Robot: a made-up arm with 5 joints.
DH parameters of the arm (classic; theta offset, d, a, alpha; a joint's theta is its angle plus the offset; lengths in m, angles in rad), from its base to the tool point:
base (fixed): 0 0.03 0 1.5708
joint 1: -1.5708 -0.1 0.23 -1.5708
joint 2: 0 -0.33 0.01 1.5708
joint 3: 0 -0.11 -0.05 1.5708
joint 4: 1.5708 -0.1 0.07 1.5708
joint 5: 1.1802 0 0.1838 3.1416
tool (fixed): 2.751 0.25 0 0
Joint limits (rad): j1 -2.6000..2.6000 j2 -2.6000..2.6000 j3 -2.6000..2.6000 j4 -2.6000..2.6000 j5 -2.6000..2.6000
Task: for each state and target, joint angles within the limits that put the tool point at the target. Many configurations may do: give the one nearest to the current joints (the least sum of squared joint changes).
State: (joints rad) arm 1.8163 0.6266 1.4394 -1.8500 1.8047
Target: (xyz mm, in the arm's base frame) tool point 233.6 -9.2 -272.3
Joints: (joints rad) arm 1.3567 0.5926 1.4311 -2.4589 1.5748
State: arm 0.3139 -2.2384 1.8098 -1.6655 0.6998
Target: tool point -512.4 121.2 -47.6
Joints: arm -0.0547 -2.2940 1.6316 -1.1972 1.0469
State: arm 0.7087 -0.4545 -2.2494 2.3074 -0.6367
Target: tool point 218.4 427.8 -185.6
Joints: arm 0.9237 -0.0761 -1.7565 1.4501 -0.5038
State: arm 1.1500 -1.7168 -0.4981 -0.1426 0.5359
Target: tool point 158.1 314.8 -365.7
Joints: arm 0.8367 -1.9987 -0.7461 -0.1462 0.6421
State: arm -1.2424 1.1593 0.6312 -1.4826 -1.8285
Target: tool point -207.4 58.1 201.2
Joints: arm -2.2080 1.0644 0.9383 -1.9074 -1.8165
